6 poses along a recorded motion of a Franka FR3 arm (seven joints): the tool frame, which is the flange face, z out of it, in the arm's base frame.
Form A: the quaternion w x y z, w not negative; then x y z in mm.
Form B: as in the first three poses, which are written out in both.
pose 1, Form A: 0.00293 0.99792 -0.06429 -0.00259 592.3 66.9 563.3
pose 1, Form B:
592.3 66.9 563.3
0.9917 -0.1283 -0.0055
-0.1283 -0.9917 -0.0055
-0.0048 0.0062 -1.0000

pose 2, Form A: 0.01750 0.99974 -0.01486 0.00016 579.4 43.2 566.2
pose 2, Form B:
579.4 43.2 566.2
0.9996 -0.0297 -0.0002
-0.0297 -0.9989 -0.0350
0.0008 0.0350 -0.9994

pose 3, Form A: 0.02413 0.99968 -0.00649 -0.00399 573.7 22.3 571.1
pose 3, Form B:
573.7 22.3 571.1
0.9999 -0.0128 -0.0083
-0.0132 -0.9988 -0.0482
-0.0077 0.0483 -0.9988

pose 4, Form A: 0.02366 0.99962 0.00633 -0.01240 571.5 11.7 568.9
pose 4, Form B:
571.5 11.7 568.9
0.9996 0.0132 -0.0245
0.0121 -0.9988 -0.0475
-0.0251 0.0471 -0.9986

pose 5, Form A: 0.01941 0.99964 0.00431 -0.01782 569.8 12.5 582.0
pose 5, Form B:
569.8 12.5 582.0
0.9993 0.0093 -0.0355
0.0079 -0.9992 -0.0390
-0.0358 0.0387 -0.9986

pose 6, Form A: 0.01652 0.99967 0.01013 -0.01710 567.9 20.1 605.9
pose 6, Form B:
567.9 20.1 605.9
0.9992 0.0208 -0.0339
0.0197 -0.9992 -0.0334
-0.0345 0.0327 -0.9989

